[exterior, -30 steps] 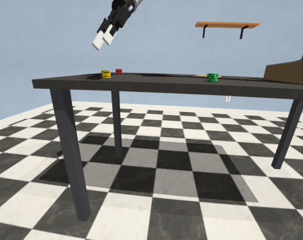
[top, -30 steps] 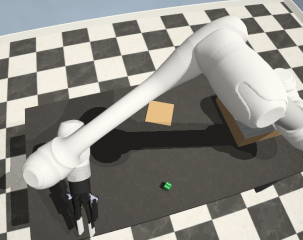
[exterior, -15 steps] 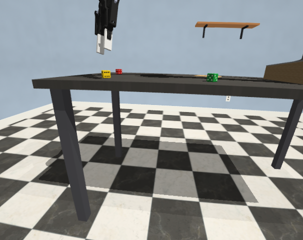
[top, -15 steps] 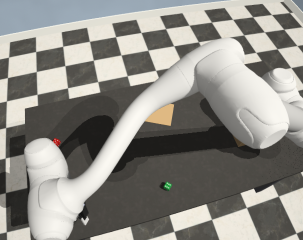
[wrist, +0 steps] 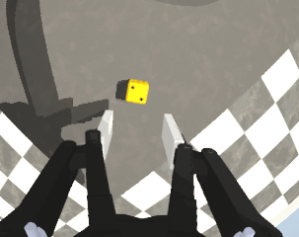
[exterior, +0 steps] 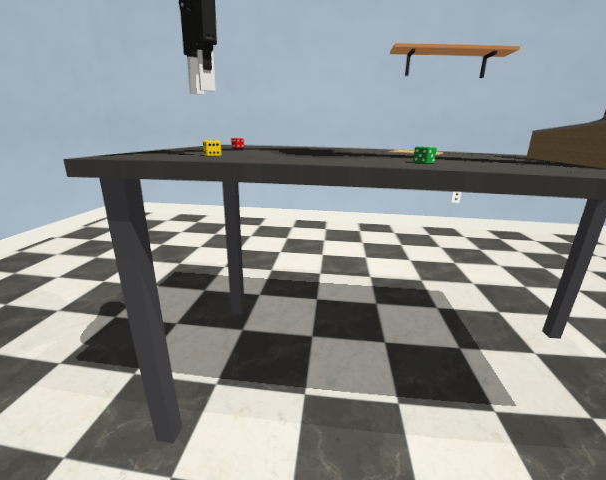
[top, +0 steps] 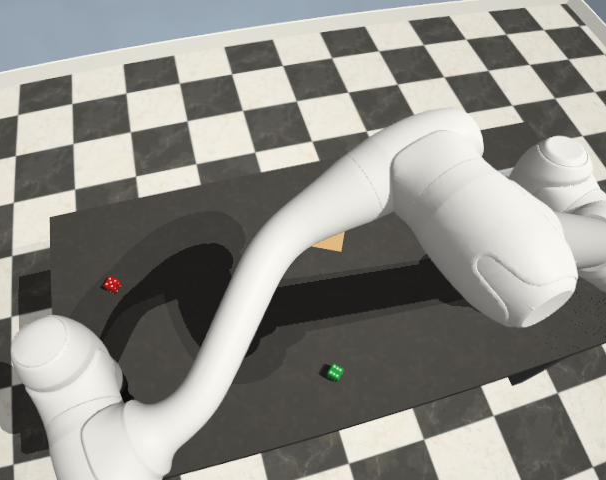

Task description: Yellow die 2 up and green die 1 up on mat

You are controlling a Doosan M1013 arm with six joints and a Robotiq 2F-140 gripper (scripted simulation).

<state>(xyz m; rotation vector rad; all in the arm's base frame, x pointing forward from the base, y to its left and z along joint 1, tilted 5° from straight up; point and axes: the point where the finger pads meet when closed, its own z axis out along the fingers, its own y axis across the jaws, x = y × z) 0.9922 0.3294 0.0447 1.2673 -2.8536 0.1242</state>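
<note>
Right now the yellow die is 10 mm behind my hand, 10 mm to the right of it and 140 mm below it. From my hand the other things lie so: tan mat 480 mm behind, 450 mm to the right, 150 mm below; red die 80 mm ahead, 350 mm to the right, 140 mm below; green die 430 mm behind, 40 mm to the right, 140 mm below.
</note>
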